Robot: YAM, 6 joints.
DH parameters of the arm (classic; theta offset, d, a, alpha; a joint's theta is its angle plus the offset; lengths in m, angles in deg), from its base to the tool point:
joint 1: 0 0.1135 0.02 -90
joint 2: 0 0 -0.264 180
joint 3: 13.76 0 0.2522 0
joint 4: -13.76 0 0.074 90
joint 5: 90 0 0 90
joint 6: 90 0.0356 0 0
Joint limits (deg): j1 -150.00..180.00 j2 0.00..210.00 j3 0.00..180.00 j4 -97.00..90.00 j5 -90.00..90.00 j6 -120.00..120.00
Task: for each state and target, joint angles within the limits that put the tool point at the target. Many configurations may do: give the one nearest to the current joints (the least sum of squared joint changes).
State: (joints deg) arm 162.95 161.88 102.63 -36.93 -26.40 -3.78
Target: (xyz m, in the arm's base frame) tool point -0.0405 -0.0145 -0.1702
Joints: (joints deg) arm 174.26 194.95 59.69 -44.42 -31.27 -3.78
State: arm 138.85 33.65 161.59 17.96 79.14 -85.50
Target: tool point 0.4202 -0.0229 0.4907
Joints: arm 172.03 28.22 143.73 13.99 90.00 -85.50
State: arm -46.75 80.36 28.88 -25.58 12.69 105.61
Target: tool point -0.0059 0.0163 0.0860
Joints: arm -55.73 94.47 0.64 -63.42 -6.94 105.61
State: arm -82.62 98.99 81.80 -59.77 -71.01 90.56
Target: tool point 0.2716 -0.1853 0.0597
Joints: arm -40.13 129.19 69.86 -55.53 -69.71 90.56
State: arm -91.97 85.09 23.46 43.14 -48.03 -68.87
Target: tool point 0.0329 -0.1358 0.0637
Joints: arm -88.24 84.40 0.00 32.70 -53.75 -68.87
